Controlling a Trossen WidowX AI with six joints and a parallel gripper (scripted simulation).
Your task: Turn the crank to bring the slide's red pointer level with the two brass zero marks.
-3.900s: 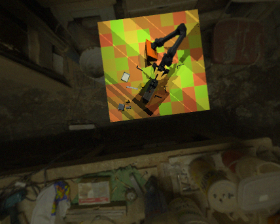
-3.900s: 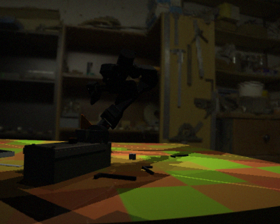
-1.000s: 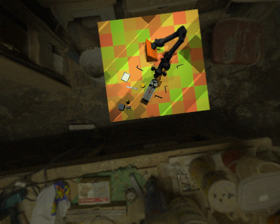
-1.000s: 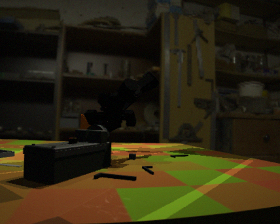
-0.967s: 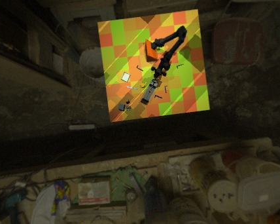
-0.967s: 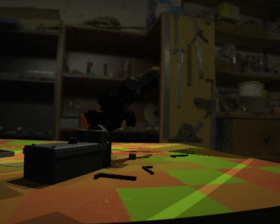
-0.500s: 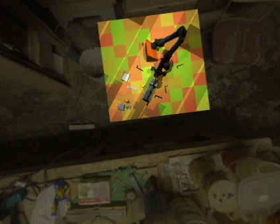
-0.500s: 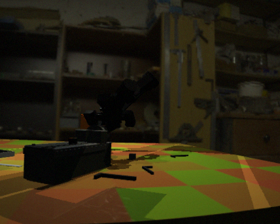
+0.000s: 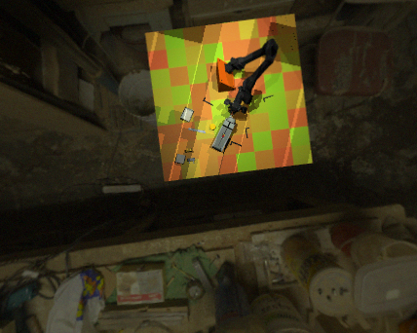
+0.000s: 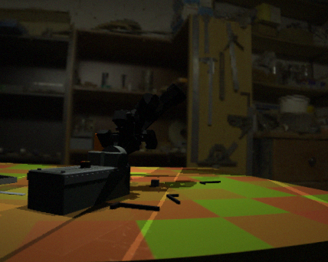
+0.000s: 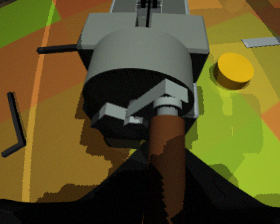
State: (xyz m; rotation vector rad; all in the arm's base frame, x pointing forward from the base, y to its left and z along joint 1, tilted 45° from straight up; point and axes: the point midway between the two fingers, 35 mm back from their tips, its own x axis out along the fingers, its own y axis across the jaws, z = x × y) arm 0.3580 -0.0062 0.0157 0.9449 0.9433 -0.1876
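The small cube lies 80 mm behind my gripper tip, 130 mm to the left of it and 80 mm below it. The rest, counted from my gripper tip: yellow disc (60 mm ahead, 160 mm to the right, 80 mm below); brown crank handle (10 mm behind, 10 mm to the left, 30 mm above); red pointer (160 mm ahead, 80 mm to the right, 10 mm below).
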